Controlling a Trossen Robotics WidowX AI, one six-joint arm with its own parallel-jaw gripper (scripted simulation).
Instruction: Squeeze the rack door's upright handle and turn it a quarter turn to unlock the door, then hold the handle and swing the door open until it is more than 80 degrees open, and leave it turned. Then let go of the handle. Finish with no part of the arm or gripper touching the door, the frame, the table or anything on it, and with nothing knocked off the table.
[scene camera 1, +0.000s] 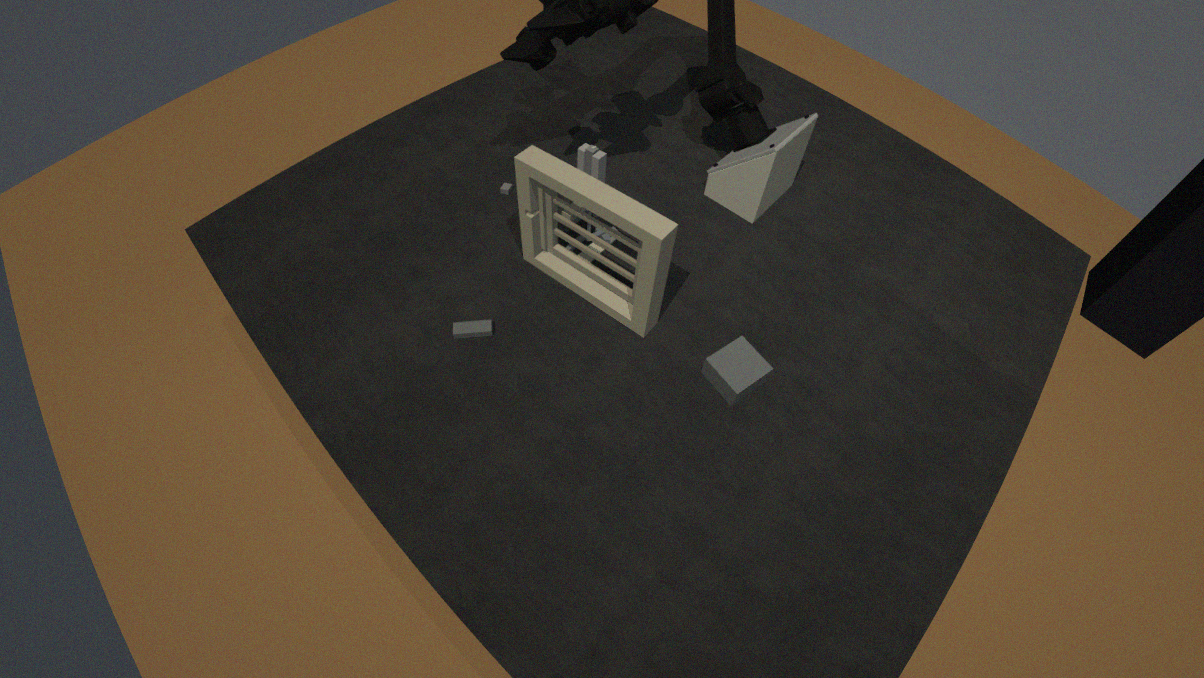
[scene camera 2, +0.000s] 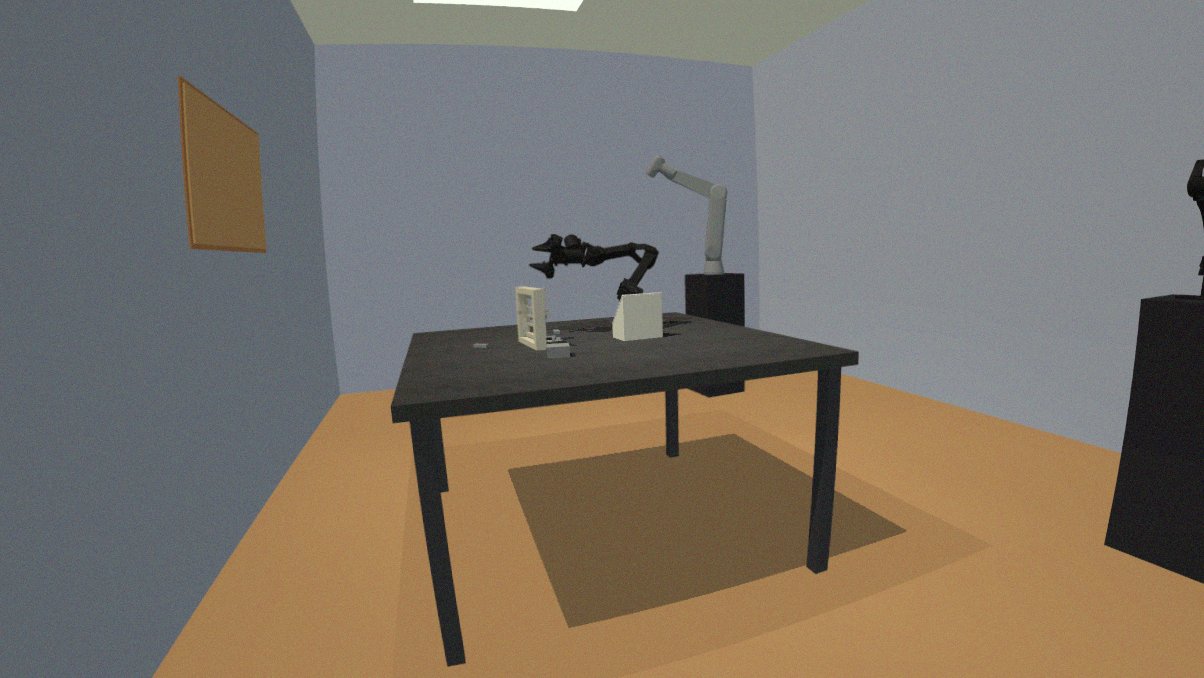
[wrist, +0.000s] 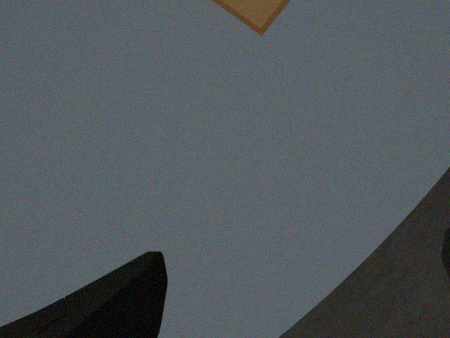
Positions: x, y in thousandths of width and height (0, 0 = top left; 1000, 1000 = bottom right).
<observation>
The gripper shows in scene camera 1 (427, 61), in scene camera 2 (441, 380) and in the wrist view (694, 768).
</observation>
